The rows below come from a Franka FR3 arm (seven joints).
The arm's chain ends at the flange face. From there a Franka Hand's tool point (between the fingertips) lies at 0.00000 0.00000 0.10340 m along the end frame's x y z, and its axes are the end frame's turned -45 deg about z.
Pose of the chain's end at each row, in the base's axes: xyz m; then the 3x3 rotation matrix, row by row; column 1 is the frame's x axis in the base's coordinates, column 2 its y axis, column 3 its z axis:
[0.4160 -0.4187 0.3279], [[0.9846 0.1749 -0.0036], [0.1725 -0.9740 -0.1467], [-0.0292 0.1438 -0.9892]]
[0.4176 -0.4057 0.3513], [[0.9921 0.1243 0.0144], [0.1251 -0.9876 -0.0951], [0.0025 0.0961 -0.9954]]
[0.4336 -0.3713 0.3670], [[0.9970 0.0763 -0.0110], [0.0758 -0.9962 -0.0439], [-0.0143 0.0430 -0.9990]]
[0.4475 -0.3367 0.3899], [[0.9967 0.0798 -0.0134], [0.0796 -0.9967 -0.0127], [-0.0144 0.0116 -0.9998]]
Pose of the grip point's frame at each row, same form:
[0.4156 -0.4339 0.2256], [[0.5725 0.8199 -0.0036], [0.8107 -0.5667 -0.1467], [-0.1223 0.0810 -0.9892]]
[0.4191 -0.4155 0.2484], [[0.6136 0.7894 0.0144], [0.7868 -0.6099 -0.0951], [-0.0662 0.0697 -0.9954]]
[0.4325 -0.3758 0.2637], [[0.6510 0.7589 -0.0110], [0.7580 -0.6508 -0.0439], [-0.0405 0.0203 -0.9990]]
[0.4461 -0.3380 0.2865], [[0.6483 0.7612 -0.0134], [0.7611 -0.6485 -0.0127], [-0.0184 -0.0020 -0.9998]]

